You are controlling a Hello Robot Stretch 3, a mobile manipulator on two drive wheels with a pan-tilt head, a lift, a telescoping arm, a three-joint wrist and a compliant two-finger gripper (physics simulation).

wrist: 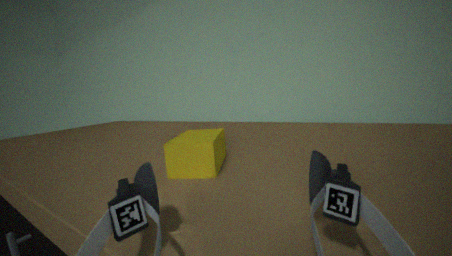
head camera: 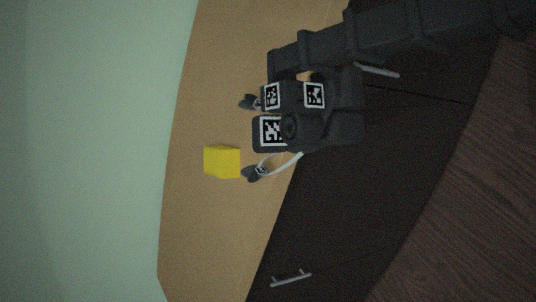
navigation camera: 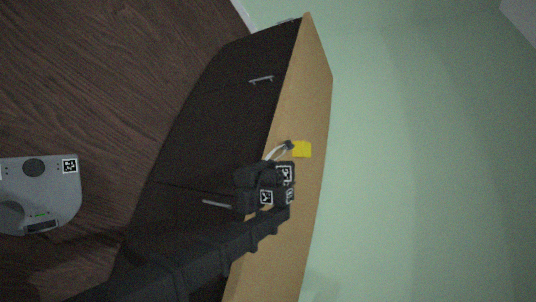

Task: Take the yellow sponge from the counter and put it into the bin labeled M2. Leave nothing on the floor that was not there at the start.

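Where they show: gripper, between the fingertips: (head camera: pixel 244 138); robot's base, origin of its link: (navigation camera: pixel 34 166).
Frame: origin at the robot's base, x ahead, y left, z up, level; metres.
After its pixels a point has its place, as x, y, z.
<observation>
The yellow sponge (head camera: pixel 221 162) @[0.027, -0.748, 0.955] (navigation camera: pixel 301 149) @[0.027, -0.747, 0.950] (wrist: pixel 192 157) is a block on the tan counter (head camera: pixel 210 225) @[0.202, -0.931, 0.910] (navigation camera: pixel 305 100) @[0.258, -0.929, 0.910] (wrist: pixel 280 150). My gripper (head camera: pixel 250 137) @[-0.021, -0.663, 0.944] (wrist: pixel 232 174) @[-0.021, -0.663, 0.944] is open and empty over the counter, fingers apart, pointing toward the wall. In the wrist view the sponge is beyond the fingertips, left of the middle and nearer the left finger. In the head view it lies just past the lower fingertip. In the navigation camera view one fingertip shows right beside it; the other is hidden behind the gripper body. The bin labeled M2 does not show in these views.
A pale green wall (head camera: pixel 100 150) @[-0.017, -1.322, 1.164] (navigation camera: pixel 400 150) @[-0.011, -1.326, 1.375] (wrist: pixel 225 60) stands behind the counter. Dark cabinet fronts (head camera: pixel 350 200) @[0.142, -0.693, 0.623] (navigation camera: pixel 225 110) @[0.227, -0.746, 0.561] with bar handles (head camera: pixel 291 280) (navigation camera: pixel 261 79) are below it. The robot's base (navigation camera: pixel 50 190) @[-0.096, -0.048, 0.160] stands on the dark wood floor (head camera: pixel 480 200) @[0.226, -0.558, 0.000] (navigation camera: pixel 100 90) @[0.390, -0.307, 0.000].
</observation>
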